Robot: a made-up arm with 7 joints.
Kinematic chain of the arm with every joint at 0, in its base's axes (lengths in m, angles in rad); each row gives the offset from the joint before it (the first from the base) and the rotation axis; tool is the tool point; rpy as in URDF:
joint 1: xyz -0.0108 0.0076 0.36 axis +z
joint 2: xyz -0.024 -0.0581 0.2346 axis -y
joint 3: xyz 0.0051 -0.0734 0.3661 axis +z
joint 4: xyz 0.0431 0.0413 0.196 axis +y
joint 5: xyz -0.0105 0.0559 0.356 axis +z
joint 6: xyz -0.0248 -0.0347 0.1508 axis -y
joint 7: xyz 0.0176 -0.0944 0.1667 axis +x
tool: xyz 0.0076 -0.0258 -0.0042 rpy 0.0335 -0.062 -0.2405
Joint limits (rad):
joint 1: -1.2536..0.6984
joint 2: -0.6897..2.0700
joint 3: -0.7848..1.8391
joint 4: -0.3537..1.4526
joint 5: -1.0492..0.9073
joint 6: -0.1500..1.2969
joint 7: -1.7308..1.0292
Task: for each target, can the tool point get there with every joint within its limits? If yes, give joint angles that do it. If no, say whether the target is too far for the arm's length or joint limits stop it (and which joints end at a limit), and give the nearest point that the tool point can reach.
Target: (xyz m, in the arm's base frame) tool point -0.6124 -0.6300 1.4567
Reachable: yes | joints 0.4399 0.9986 -0.3713 0.7319 0.1985 1.0608 -1.5012
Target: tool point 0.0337 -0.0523 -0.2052
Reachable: no: joint limits stop it (at a limit: joint 1, joint 2, joint 4, joint 6) | nearest point -0.5004 -0.5317 -0.2568 | short by 0.720 m
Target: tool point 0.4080 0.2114 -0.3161
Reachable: no: joint limits stop it (at a limit: joint 1, joint 2, joint 3, joint 4, joint 5, joint 6, joint 7) | nearest point 0.4168 0.5516 0.1351 | short by 0.565 m
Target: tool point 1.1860 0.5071 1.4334
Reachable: no: too far | nearest point 0.9563 0.3998 1.3117 | short by 0.281 m
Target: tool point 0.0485 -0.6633 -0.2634
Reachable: no: joint limits stop it (at a limit: joint 1, joint 2, joint 4, joint 6) | nearest point -0.3488 -0.7716 -0.1938 | short by 0.418 m
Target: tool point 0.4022 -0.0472 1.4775
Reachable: yes | joints -0.8546 0.2471 0.7471 1.2436 0.4336 0.3699 0.2182
